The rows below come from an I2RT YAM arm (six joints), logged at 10 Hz.
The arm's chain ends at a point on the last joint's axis. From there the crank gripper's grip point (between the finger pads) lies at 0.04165 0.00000 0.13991 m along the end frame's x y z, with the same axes.
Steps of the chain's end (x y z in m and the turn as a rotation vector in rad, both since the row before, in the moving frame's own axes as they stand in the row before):
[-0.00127 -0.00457 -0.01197 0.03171 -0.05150 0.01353]
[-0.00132 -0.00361 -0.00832 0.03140 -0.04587 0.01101]
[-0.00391 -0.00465 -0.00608 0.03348 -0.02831 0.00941]
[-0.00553 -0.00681 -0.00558 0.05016 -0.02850 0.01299]
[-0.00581 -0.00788 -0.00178 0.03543 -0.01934 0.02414]
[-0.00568 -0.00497 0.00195 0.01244 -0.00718 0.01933]
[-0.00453 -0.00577 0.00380 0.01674 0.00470 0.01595]
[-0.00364 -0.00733 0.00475 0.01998 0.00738 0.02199]
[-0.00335 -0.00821 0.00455 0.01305 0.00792 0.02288]
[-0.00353 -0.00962 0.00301 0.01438 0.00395 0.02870]
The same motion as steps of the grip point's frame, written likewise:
[-0.00850 -0.00852 -0.01007 0.03171 -0.05150 0.01353]
[-0.00776 -0.00761 -0.00662 0.03140 -0.04587 0.01101]
[-0.00787 -0.00898 -0.00503 0.03348 -0.02831 0.00941]
[-0.00949 -0.01334 -0.00461 0.05016 -0.02850 0.01299]
[-0.00847 -0.01188 -0.00107 0.03543 -0.01934 0.02414]
[-0.00668 -0.00592 0.00224 0.01244 -0.00718 0.01933]
[-0.00386 -0.00744 0.00359 0.01674 0.00470 0.01595]
[-0.00259 -0.00919 0.00442 0.01998 0.00738 0.02199]
[-0.00223 -0.00907 0.00421 0.01305 0.00792 0.02288]
[-0.00297 -0.01043 0.00284 0.01438 0.00395 0.02870]

